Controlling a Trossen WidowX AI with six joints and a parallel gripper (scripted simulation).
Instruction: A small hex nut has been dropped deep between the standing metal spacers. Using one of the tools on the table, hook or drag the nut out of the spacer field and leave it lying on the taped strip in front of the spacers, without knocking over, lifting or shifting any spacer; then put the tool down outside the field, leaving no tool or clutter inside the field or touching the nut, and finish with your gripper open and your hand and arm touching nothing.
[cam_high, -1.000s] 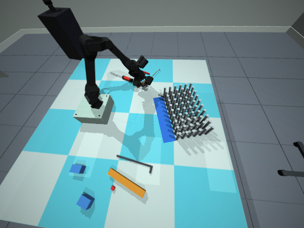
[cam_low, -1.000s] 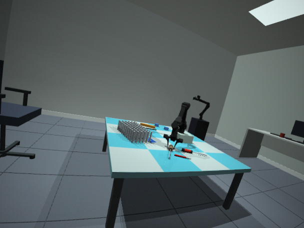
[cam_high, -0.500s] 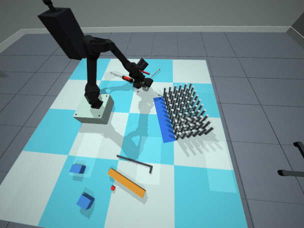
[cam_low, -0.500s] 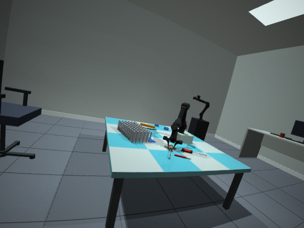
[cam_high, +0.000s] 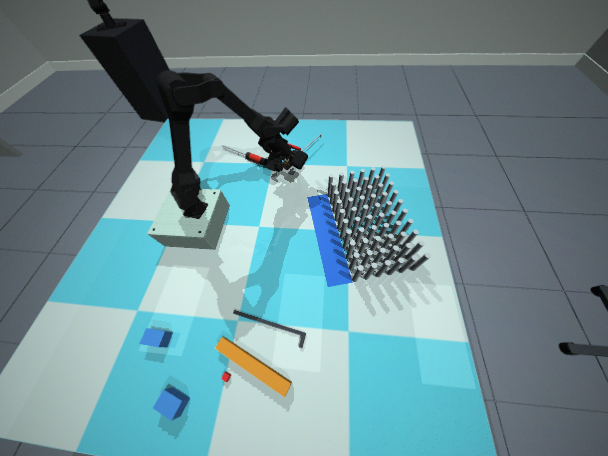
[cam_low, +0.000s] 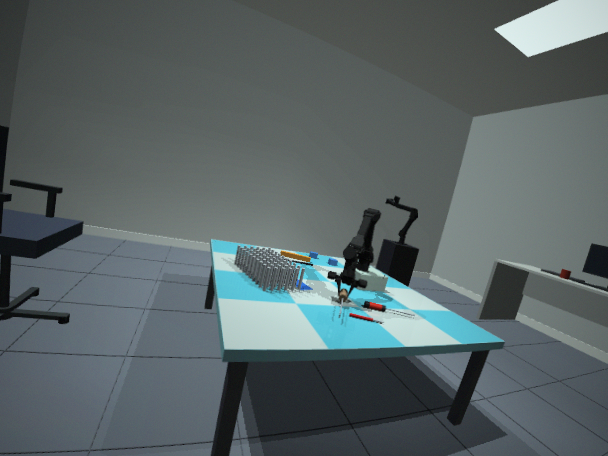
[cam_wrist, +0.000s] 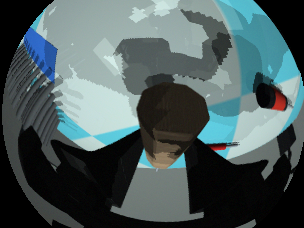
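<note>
My gripper tip is 220 mm short of the blue taped strip, 290 mm to the left of it and 40 mm above it. Round my gripper tip: wooden-handled tool 40 mm ahead, 90 mm to the left; orange flat bar 120 mm ahead, 730 mm to the right, 20 mm below; small red screwdriver 100 mm behind, 140 mm to the left, 30 mm below.
</note>
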